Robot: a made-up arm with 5 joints.
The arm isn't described. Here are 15 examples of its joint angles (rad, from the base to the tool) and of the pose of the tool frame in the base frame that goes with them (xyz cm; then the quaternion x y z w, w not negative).
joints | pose
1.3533 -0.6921 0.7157 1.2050 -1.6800 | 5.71 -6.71 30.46 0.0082 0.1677 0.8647 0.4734
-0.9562 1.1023 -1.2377 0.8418 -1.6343 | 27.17 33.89 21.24 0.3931 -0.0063 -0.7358 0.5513
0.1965 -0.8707 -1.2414 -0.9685 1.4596 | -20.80 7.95 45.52 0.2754 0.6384 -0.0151 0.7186
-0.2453 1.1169 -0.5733 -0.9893 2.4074 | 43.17 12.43 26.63 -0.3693 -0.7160 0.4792 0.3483
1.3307 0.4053 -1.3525 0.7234 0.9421 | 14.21 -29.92 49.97 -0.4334 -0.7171 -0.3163 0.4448
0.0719 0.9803 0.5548 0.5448 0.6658 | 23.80 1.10 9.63 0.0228 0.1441 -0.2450 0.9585
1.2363 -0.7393 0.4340 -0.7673 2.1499 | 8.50 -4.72 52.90 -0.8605 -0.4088 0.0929 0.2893
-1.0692 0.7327 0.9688 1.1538 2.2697 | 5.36 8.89 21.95 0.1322 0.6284 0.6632 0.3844
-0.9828 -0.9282 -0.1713 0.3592 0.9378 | 0.98 1.27 54.52 0.5277 -0.7875 0.1923 0.2537
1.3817 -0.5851 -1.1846 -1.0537 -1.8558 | 1.08 16.61 52.72 0.6322 -0.5603 0.4882 0.2191
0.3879 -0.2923 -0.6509 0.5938 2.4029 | 20.59 -4.20 53.72 -0.5479 -0.5512 0.3607 0.5156
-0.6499 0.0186 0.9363 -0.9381 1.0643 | 21.23 17.04 36.93 0.3041 -0.6974 0.2636 0.5931
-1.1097 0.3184 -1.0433 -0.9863 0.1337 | 9.00 15.40 56.23 -0.8382 0.5099 0.0338 0.1907
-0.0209 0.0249 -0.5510 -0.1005 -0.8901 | 27.26 1.07 54.86 0.7293 -0.5404 -0.3933 0.1461
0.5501 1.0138 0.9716 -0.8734 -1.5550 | 26.26 -13.53 10.94 -0.1080 0.2003 0.9728 0.0438
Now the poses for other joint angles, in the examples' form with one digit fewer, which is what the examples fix.
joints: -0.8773 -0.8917 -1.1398 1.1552 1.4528
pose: -4.0 -4.3 55.4 0.270 -0.911 0.260 0.173
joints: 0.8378 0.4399 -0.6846 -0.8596 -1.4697
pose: 23.2 -21.1 51.0 -0.703 0.655 0.234 0.148
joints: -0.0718 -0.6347 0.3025 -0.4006 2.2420
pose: 14.2 3.4 51.7 -0.424 -0.780 0.346 0.303
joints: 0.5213 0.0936 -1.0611 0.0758 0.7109
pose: 22.5 -7.8 58.9 -0.061 -0.971 -0.050 0.224
